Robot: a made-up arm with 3 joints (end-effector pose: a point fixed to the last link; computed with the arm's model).
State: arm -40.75 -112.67 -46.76
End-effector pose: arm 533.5 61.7 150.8 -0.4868 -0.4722 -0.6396 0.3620
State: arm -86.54 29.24 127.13
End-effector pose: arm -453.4 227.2 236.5 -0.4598 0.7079 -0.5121 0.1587
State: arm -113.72 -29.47 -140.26
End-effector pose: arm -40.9 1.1 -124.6 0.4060 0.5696 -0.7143 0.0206
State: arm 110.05 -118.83 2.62
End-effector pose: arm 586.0 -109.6 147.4 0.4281 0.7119 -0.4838 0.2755
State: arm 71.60 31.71 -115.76
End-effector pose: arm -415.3 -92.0 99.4 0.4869 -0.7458 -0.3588 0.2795
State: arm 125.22 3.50 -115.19
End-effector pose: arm -296.6 -132.2 207.2 0.4875 -0.4028 -0.7418 0.2235
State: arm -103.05 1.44 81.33
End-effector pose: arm -410.0 183.7 -37.0 -0.5989 0.4129 -0.5042 0.4655
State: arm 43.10 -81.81 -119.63
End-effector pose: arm 350.0 55.7 304.0 -0.3869 -0.4867 -0.5462 0.5614
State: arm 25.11 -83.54 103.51
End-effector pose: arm 350.0 113.2 456.0 0.6110 0.6614 -0.2752 0.3369
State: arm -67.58 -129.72 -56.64
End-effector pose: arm 575.6 -10.4 276.1 -0.5649 -0.6107 -0.5502 0.0720
